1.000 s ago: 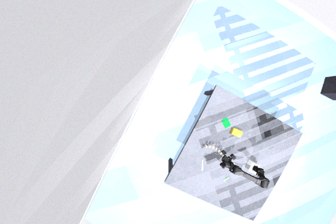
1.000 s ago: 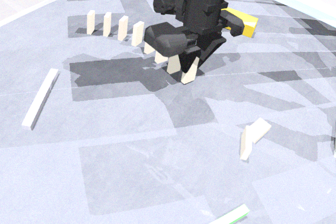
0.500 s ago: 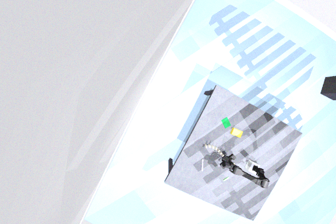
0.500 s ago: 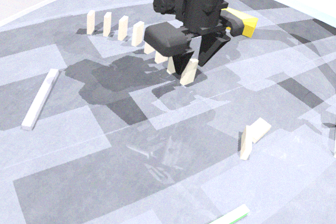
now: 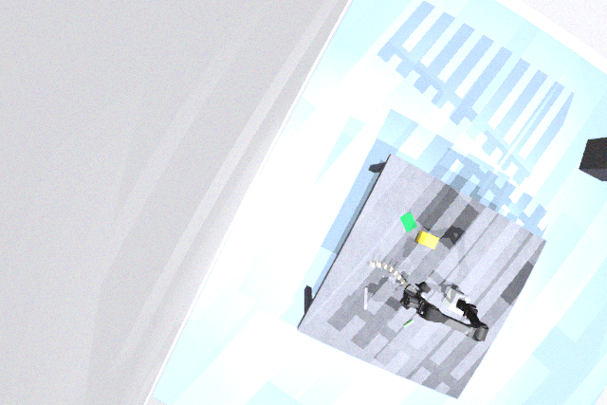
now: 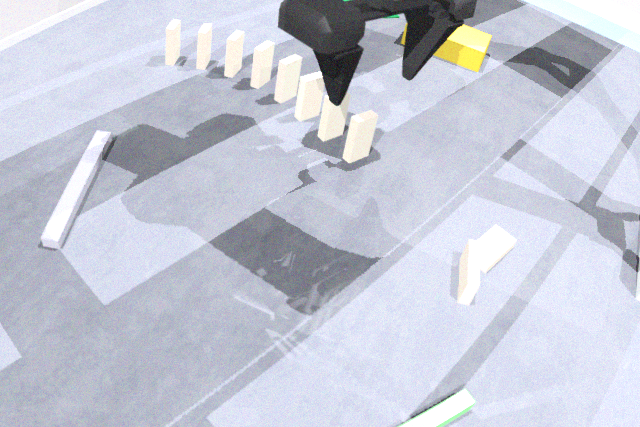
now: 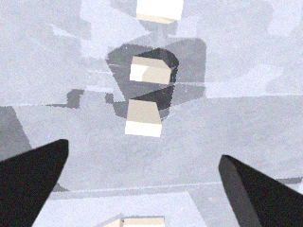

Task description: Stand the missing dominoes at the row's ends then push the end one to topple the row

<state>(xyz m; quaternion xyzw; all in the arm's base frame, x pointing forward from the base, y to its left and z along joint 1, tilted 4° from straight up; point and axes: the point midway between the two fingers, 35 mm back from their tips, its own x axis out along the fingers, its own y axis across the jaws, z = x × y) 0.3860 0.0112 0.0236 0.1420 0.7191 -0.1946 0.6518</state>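
Right now my gripper tip is 320 mm to the left of the yellow block, 60 mm above it and 20 mm past it. Round my gripper tip: white flat bar (200 mm ahead, 180 mm to the left, 70 mm below); pale green piece (250 mm to the left, 150 mm behind, 70 mm below); green patch (380 mm to the right, 130 mm ahead, 80 mm below).
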